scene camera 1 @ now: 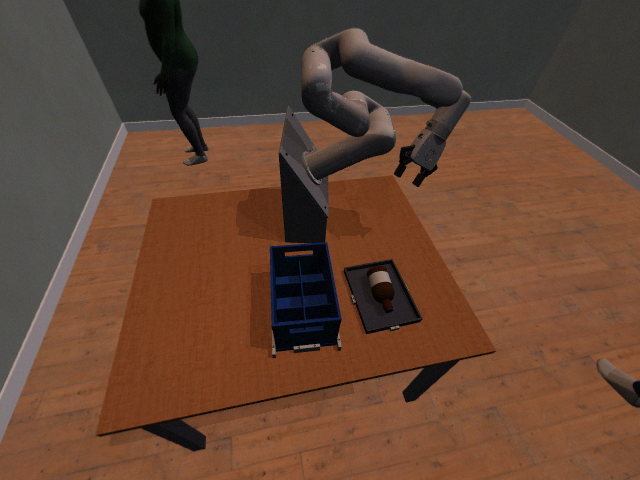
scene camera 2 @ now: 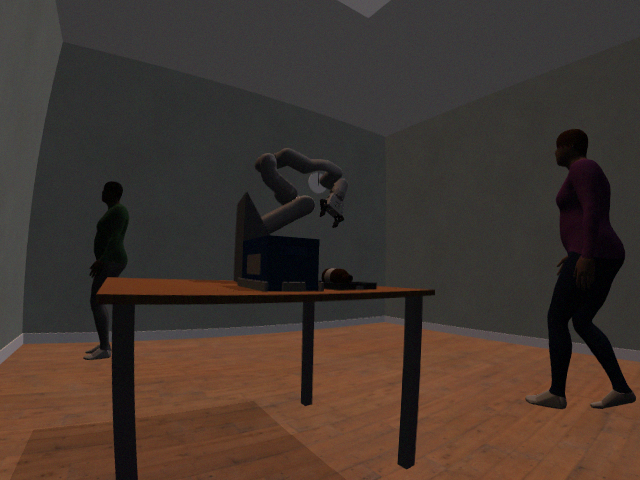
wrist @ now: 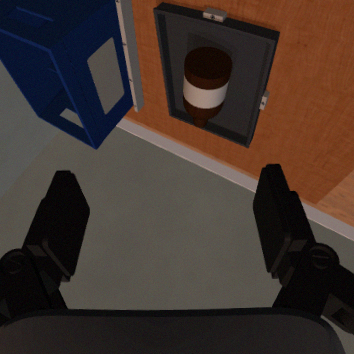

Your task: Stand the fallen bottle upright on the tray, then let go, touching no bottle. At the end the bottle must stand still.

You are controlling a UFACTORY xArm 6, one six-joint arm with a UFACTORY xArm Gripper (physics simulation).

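Places are measured from the arm's base along level axes (x down, y ahead, z right), in centimetres.
Pixels of known places: gripper, fingertip midpoint: point(scene camera 1: 406, 180) point(scene camera 2: 328, 221) point(wrist: 168, 187); arm's base, link origin: point(scene camera 1: 311, 168) point(scene camera 2: 259, 228).
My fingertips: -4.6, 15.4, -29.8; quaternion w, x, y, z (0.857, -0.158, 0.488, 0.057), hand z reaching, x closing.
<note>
Ahead of a thing's pixels: the offset from my fingertips to its top centre, as dx, dy, dz. Level surfaces: height alone.
A brown bottle @(+23.1, +24.7, +9.4) point(scene camera 1: 381, 286) point(scene camera 2: 337, 275) point(wrist: 205, 90) with a white label lies on its side on the dark tray @(+28.5, +24.1, +9.4) point(scene camera 1: 356, 311) point(scene camera 2: 369, 285) point(wrist: 164, 65). In scene camera 1 its neck points toward the table's front edge. My gripper point(scene camera 1: 408, 178) point(scene camera 2: 329, 221) point(wrist: 168, 187) is open and empty. It hangs high above the table's height, behind the tray and to its right in scene camera 1, well apart from the bottle. In the wrist view the bottle shows beyond the fingertips, base end nearest the top.
A blue divided crate @(+13.5, +26.1, +36.9) point(scene camera 1: 332, 289) point(scene camera 2: 289, 263) point(wrist: 90, 85) stands beside the tray, on its left in scene camera 1, with pale blocks at its foot. The arm's grey pedestal point(scene camera 1: 305, 222) stands behind the crate on the wooden table @(dx +31.0) point(scene camera 1: 196, 310). Two people point(scene camera 2: 111, 248) point(scene camera 2: 589, 217) stand on the floor away from the table.
</note>
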